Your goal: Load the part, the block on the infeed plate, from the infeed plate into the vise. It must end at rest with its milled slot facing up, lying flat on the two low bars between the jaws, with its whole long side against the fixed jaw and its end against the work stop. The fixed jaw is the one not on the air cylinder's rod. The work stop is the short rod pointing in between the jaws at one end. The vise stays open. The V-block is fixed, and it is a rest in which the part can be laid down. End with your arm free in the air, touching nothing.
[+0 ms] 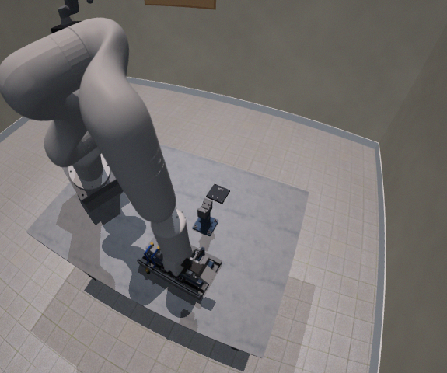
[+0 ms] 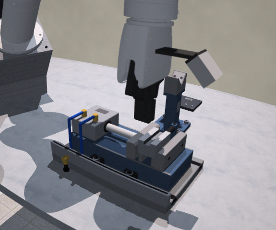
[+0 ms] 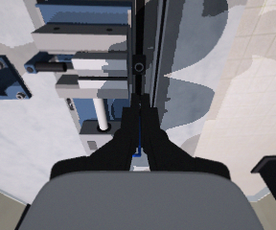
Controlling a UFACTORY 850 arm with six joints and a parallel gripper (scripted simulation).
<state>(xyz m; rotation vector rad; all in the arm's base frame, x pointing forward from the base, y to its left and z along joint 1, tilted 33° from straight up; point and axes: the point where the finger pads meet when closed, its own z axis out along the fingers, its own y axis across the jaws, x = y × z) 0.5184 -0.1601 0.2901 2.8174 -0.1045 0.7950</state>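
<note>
The part lies 80 mm below my hand, 40 mm to the left of it and 10 mm ahead of it. From my hand the other things lie so: black work stop (110 mm to the left, 90 mm below, 20 mm ahead); fixed jaw (100 mm below, 60 mm to the left, 40 mm ahead); moving jaw (100 mm below, 70 mm to the left, 20 mm behind).
</note>
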